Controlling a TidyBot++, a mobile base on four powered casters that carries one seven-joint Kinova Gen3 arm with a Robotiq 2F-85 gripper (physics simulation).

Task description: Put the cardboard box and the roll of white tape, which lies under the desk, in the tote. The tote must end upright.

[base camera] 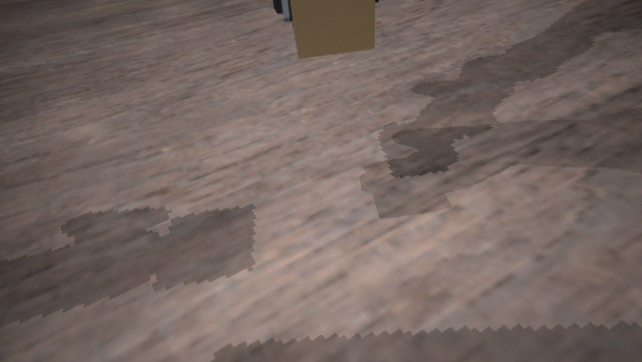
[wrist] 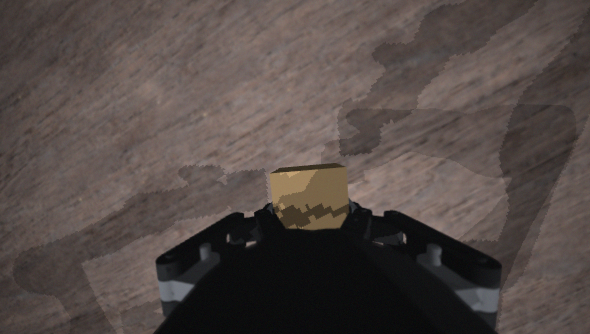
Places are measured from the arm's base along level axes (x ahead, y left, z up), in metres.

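Pixels of known places: gripper, between the fingertips: [base camera: 327, 14] [wrist: 310, 207].
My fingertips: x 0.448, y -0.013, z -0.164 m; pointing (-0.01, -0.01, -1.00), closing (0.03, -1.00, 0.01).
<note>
Behind a point stands the place of what it marks.
The tan cardboard box [base camera: 334, 27] {x 0.400, y -0.016, z -0.158 m} [wrist: 311, 195] {x 0.470, y -0.013, z -0.128 m} is held between the fingertips of my gripper [wrist: 310, 206] {x 0.448, y -0.013, z -0.164 m}, which is shut on it. In the base camera view the box hangs above the floor at the top edge, and a small part of the gripper shows beside it. In the wrist view the box sits at the middle, with a black finger on each side. The tote, the roll of white tape and the desk do not show in either view.
The wood-look floor [base camera: 175, 130] {x 0.659, y 0.245, z -0.397 m} [wrist: 150, 90] {x 0.673, y 0.395, z -0.397 m} stretches under the held box. Dark shadows lie across it on the left and right in both views, and along the bottom edge in the base camera view.
</note>
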